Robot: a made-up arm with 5 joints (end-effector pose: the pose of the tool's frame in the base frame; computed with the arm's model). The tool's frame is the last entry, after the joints. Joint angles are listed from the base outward.
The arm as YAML. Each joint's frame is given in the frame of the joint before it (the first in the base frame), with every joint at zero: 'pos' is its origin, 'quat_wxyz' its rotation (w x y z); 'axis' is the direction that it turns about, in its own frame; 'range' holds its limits. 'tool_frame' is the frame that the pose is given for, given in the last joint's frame.
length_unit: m
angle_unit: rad
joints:
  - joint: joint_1
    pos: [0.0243, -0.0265, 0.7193]
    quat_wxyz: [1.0, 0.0, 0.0, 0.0]
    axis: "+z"
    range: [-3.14, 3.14]
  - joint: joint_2
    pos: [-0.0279, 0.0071, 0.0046]
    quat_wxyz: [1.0, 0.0, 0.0, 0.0]
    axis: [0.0, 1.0, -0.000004]
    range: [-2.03, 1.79]
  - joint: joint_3
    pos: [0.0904, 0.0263, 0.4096]
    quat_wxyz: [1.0, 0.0, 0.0, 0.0]
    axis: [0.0, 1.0, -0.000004]
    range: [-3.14, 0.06]
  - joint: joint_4
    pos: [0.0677, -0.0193, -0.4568]
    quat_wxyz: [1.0, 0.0, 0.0, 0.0]
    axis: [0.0, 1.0, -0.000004]
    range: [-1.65, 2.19]
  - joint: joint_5
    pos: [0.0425, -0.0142, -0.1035]
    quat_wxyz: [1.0, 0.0, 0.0, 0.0]
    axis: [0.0, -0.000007, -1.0]
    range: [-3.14, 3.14]
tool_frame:
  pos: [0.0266, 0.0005, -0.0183]
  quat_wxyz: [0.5, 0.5, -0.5, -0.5]
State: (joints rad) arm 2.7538 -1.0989 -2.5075 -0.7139 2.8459
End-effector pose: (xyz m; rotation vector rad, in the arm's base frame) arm 0.7088 -0.2971 1.3993 1.6119 -2.5599 0.7496
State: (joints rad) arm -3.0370 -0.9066 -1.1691 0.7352 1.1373
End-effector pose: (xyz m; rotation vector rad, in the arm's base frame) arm -0.1804 -0.0238 1.3527 1.4904 1.4277 -0.7033
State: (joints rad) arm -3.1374 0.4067 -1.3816 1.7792 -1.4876
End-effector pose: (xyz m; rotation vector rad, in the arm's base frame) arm -0.5517 -0.0554 0.7477 -0.6650 1.6920 1.7561
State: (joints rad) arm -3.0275 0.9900 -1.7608 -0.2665 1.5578
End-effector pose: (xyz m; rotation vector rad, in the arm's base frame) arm -0.8310 -0.0976 0.5679 1.3627 0.8908 -0.7122
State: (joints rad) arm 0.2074 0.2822 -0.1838 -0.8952 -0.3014
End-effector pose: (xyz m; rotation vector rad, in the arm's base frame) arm 0.3455 0.0495 0.5942 1.9090 -1.3625 -0.3251
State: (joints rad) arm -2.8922 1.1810 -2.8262 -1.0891 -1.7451
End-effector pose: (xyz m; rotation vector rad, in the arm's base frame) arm -0.7927 -0.2614 1.0240 -1.4620 -0.3662 -0.2514
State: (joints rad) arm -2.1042 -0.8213 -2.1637 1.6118 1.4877
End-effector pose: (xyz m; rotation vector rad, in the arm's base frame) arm 0.0693 0.1019 1.5513 0.5804 1.5530 -0.2425
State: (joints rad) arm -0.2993 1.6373 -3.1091 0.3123 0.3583
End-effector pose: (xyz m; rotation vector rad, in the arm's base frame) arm 0.9530 -0.3225 0.6420 -1.6824 2.4698 0.8223
